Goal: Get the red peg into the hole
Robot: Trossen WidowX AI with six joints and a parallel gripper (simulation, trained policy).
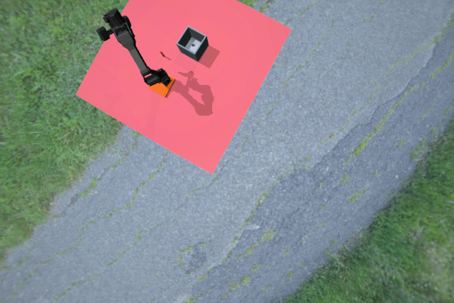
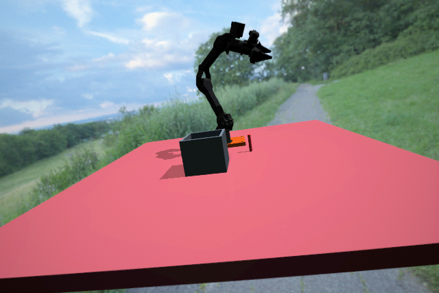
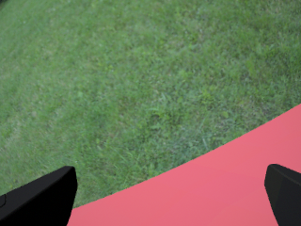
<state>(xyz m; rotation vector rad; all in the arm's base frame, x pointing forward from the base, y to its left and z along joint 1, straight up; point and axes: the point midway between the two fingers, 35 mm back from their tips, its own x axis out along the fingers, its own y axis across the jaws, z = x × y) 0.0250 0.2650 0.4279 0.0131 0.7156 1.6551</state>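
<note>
The red peg is 40 cm below my gripper tip, 14 cm to the right of it and 12 cm ahead of it. Round my gripper tip: light grey plate (39 cm below, 32 cm ahead, 29 cm to the right).
</note>
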